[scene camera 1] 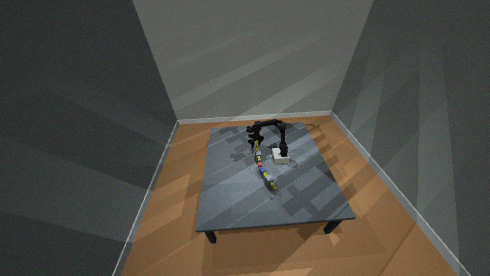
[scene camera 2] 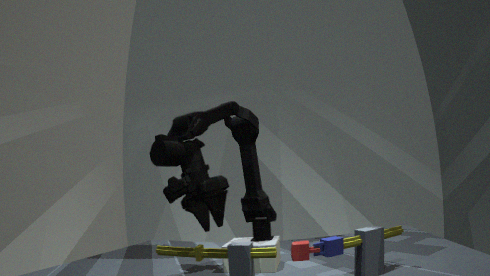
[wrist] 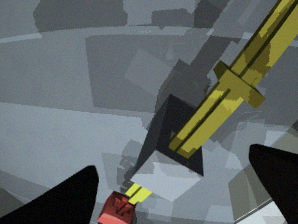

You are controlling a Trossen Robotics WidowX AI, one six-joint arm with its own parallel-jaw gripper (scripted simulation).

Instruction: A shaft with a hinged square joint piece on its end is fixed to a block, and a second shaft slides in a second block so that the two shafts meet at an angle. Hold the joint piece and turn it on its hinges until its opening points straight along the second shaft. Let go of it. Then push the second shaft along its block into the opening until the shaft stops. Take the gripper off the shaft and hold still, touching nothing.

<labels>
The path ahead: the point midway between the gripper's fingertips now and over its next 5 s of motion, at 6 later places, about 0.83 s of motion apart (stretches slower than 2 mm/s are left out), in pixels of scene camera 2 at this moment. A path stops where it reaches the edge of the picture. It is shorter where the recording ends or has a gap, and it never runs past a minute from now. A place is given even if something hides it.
My gripper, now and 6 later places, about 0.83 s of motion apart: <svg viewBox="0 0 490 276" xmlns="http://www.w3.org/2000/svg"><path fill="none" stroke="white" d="M213 229L168 226L163 234L165 249L166 259L168 262L179 263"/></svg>
</labels>
